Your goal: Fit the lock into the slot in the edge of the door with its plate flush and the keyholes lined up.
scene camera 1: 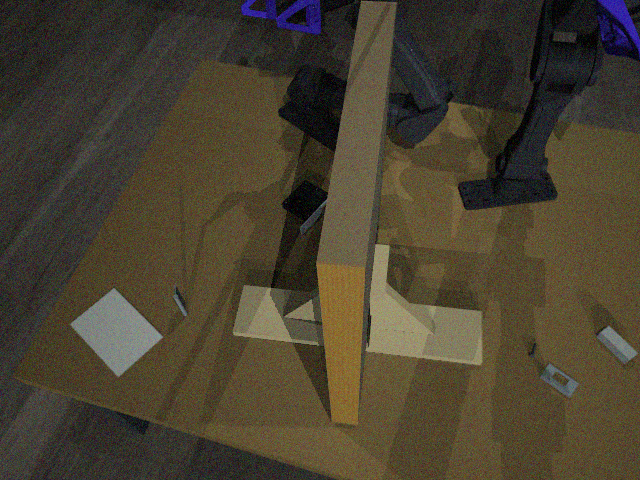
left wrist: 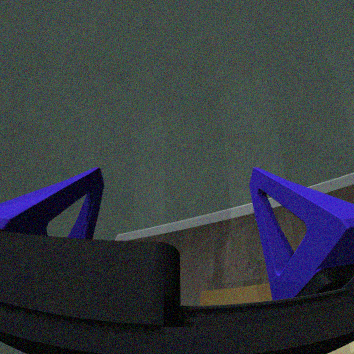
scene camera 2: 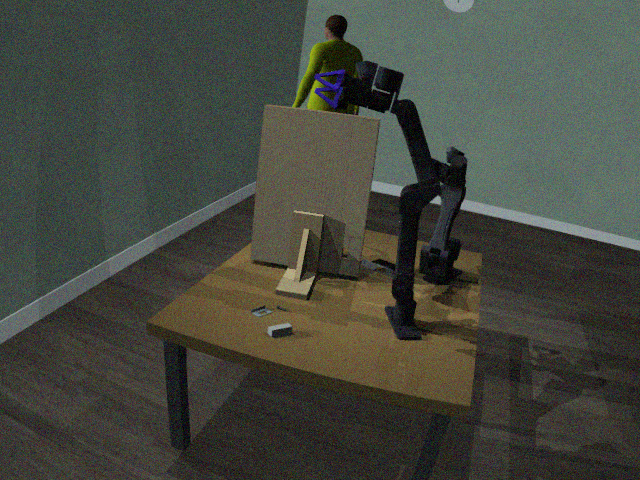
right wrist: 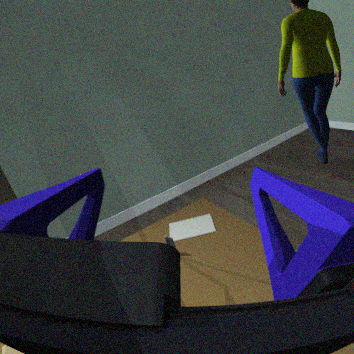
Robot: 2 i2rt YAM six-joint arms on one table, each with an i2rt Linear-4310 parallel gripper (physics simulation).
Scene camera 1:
my right gripper
white square sheet: on the table
black lock: on the table
light block: on the table
wooden door
pale stand
